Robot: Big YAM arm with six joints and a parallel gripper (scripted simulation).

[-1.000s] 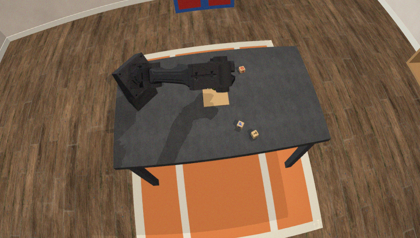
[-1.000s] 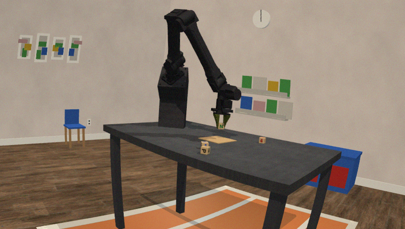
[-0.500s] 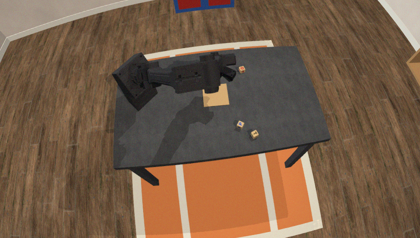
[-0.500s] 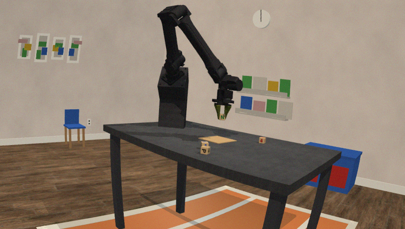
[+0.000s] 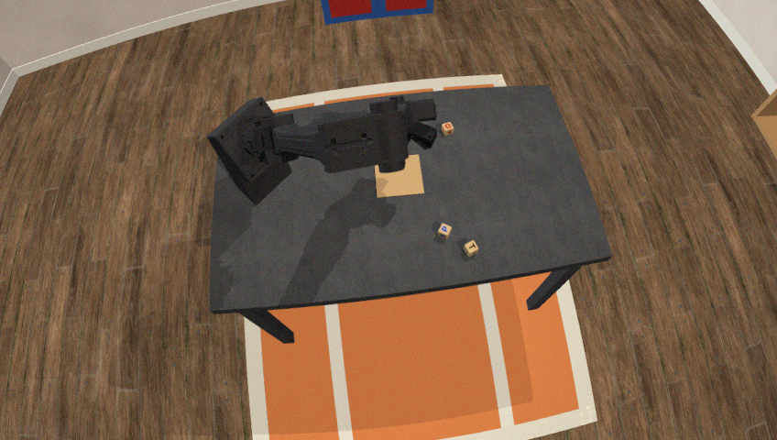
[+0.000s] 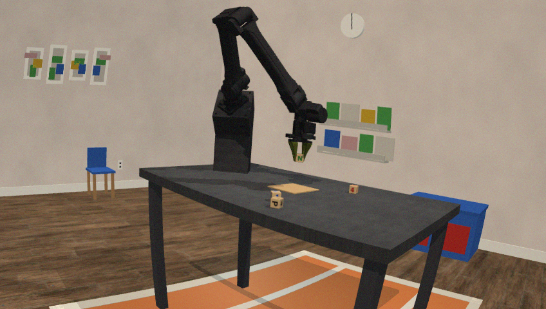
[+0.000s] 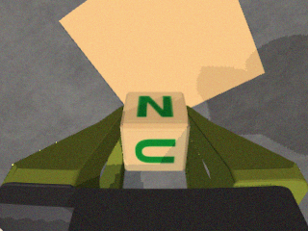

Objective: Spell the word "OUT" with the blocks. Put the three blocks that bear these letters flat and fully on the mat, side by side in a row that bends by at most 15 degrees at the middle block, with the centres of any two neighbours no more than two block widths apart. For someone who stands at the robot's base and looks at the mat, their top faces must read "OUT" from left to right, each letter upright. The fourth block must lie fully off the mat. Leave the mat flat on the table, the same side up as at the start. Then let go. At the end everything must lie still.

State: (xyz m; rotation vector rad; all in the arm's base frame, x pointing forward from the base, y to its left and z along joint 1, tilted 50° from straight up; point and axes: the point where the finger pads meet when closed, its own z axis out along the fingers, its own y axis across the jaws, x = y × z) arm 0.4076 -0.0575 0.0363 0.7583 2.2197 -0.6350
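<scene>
The tan mat lies 110 mm below my hand, 10 mm to the right of it and 10 mm behind it. Round my hand: green-lettered block right at my hand; O block 210 mm ahead, 100 mm below, 80 mm to the left; P block 240 mm to the right, 100 mm below, 40 mm ahead.
</scene>
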